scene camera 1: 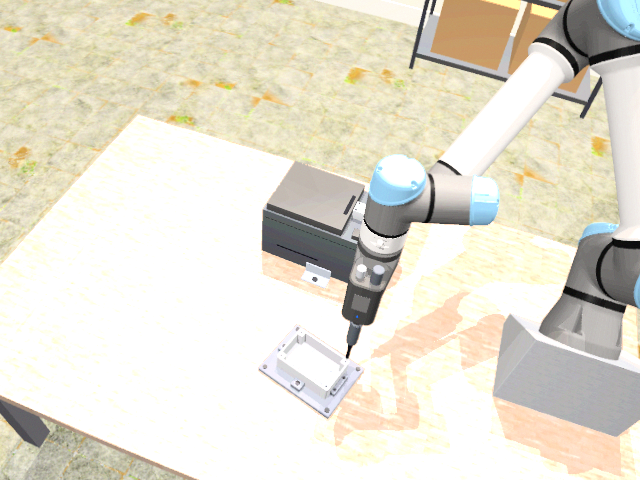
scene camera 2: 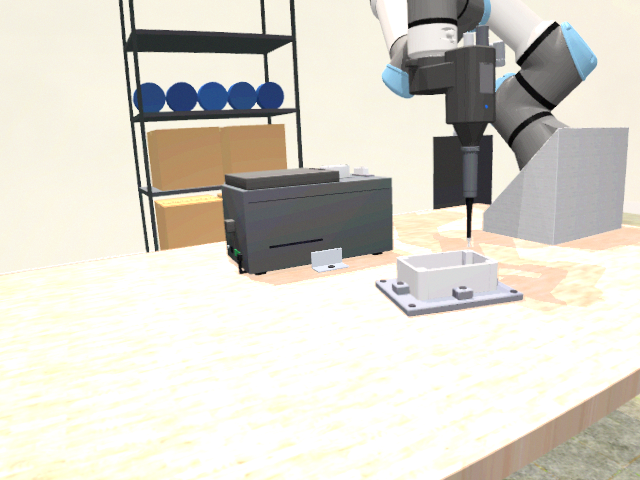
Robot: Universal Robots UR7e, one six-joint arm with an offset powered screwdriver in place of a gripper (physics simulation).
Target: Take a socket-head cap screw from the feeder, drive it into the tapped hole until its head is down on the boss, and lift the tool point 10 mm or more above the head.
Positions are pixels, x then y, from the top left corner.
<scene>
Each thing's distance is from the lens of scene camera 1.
dark screw feeder (scene camera 1: 338,259): 1.21 m
</scene>
